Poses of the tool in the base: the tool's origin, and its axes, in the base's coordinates. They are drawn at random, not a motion.
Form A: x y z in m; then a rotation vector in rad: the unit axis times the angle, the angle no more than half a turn.
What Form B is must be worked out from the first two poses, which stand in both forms.
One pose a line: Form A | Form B
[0.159 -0.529 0.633 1.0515 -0.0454 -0.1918] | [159 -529 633 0.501 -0.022 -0.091 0.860]
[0.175 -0.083 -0.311 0.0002 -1.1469 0.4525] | [175 -83 -311 0.000 -0.538 0.212 0.816]
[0.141 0.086 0.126 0.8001 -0.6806 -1.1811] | [141 86 126 0.360 -0.306 -0.531 0.704]
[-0.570 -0.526 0.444 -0.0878 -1.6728 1.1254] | [-570 -526 444 -0.037 -0.702 0.472 0.533]
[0.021 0.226 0.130 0.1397 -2.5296 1.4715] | [21 226 130 0.047 -0.859 0.499 0.106]
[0.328 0.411 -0.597 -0.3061 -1.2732 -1.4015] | [328 411 -597 -0.131 -0.543 -0.598 0.574]
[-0.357 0.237 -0.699 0.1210 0.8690 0.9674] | [-357 237 -699 0.056 0.404 0.450 0.794]
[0.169 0.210 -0.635 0.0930 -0.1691 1.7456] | [169 210 -635 0.041 -0.074 0.765 0.639]
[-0.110 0.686 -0.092 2.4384 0.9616 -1.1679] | [-110 686 -92 0.842 0.332 -0.403 0.136]
